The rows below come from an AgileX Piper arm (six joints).
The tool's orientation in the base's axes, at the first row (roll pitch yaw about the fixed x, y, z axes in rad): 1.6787 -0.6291 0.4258
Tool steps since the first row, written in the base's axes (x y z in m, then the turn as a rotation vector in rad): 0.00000 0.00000 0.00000 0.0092 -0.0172 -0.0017; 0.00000 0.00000 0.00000 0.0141 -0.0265 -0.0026; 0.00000 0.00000 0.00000 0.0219 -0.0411 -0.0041; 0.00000 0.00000 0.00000 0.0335 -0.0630 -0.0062; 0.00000 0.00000 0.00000 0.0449 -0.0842 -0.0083; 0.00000 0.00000 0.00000 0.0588 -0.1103 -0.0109; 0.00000 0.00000 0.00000 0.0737 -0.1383 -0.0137; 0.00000 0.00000 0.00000 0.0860 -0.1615 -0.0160
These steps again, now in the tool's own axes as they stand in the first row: 0.00000 0.00000 0.00000 0.0000 0.0000 0.0196; 0.00000 0.00000 0.00000 0.0000 0.0000 0.0301; 0.00000 0.00000 0.00000 0.0000 0.0000 0.0468; 0.00000 0.00000 0.00000 0.0000 0.0001 0.0716; 0.00000 0.00000 0.00000 0.0001 0.0000 0.0958; 0.00000 0.00000 0.00000 0.0000 0.0000 0.1255; 0.00000 0.00000 0.00000 0.0000 0.0000 0.1573; 0.00000 0.00000 0.00000 0.0000 0.0000 0.1837
